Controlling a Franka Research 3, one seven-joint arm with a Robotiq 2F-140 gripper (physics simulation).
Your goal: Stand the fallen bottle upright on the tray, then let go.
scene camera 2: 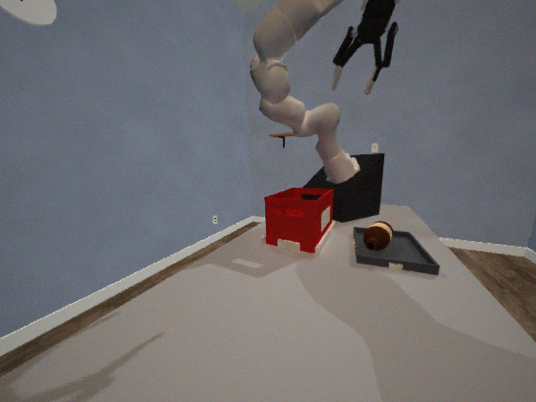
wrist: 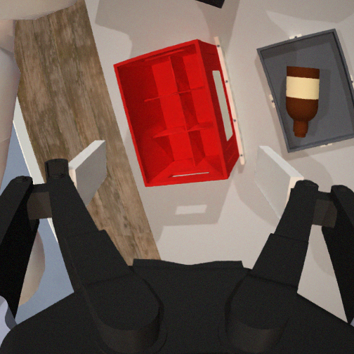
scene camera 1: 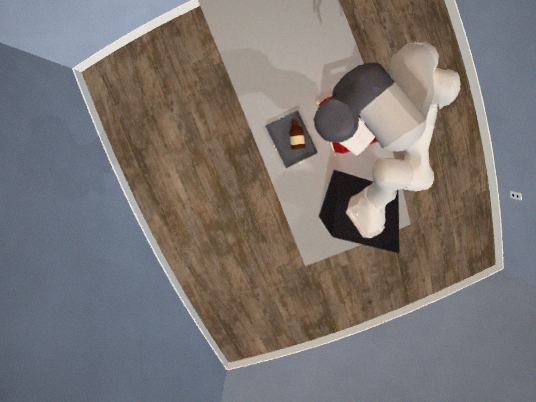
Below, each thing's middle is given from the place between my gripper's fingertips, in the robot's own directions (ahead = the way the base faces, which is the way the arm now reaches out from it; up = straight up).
My gripper is now 30 mm short of the brown bottle [wrist: 302, 83], 110 mm to the right of it and 470 mm above it.
